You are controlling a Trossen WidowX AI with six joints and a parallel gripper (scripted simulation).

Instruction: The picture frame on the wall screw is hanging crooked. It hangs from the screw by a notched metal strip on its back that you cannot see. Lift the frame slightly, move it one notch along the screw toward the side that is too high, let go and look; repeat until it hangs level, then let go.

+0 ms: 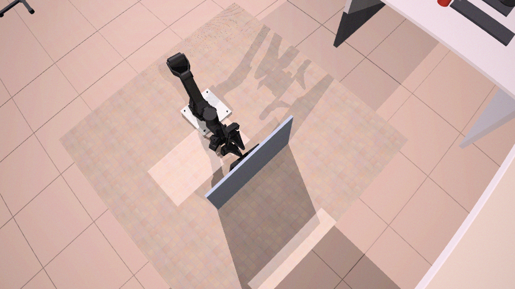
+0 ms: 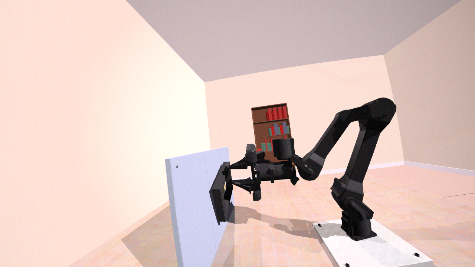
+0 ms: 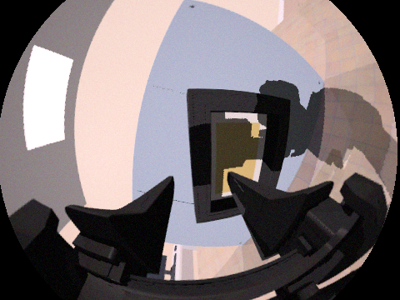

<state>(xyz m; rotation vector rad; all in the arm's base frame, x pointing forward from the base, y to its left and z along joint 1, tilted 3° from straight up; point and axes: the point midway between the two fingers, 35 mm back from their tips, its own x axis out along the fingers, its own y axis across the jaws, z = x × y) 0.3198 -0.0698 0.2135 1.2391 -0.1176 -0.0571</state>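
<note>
Now: gripper tip 50 mm above the picture frame, 30 mm short of it and 20 mm to the left of it. From my gripper tip the other things lie so: wall panel (60 mm below, 40 mm ahead, 10 mm to the right).
</note>
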